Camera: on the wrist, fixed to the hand. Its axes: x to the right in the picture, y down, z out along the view.
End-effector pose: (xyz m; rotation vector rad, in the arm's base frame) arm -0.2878 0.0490 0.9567 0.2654 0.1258 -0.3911
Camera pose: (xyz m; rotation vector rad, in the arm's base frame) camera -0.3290 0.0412 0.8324 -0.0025 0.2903 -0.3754
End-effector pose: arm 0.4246 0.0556 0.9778 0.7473 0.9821 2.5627
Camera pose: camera 0.3727 0.0234 0.8617 0.5183 0.6202 2.6692
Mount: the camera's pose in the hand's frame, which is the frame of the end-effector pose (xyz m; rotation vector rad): -0.0136 -0.0518 -0.1197 -0.2915 0.1091 -0.0225
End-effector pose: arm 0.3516 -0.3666 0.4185 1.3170 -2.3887 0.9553
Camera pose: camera 0.3910 -0.2992 0.5238 1.1502 -2.3174 0.6249
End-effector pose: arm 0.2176 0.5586 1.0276 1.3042 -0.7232 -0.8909
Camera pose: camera 0.3065 0.6274 0.9600 1.0932 -0.4740 -0.8992
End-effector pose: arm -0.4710 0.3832 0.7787 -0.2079 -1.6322 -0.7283
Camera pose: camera -0.3963 0.2789 0.7515 -0.3529 -1.4231 -0.9780
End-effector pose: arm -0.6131 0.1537 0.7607 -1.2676 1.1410 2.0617
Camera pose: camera -0.5092 0.0827 0.7239 -1.5374 0.8876 2.2251
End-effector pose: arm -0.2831 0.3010 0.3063 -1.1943 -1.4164 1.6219
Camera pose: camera -0.1712 0.3426 0.3606 -1.4016 -1.6278 1.3443
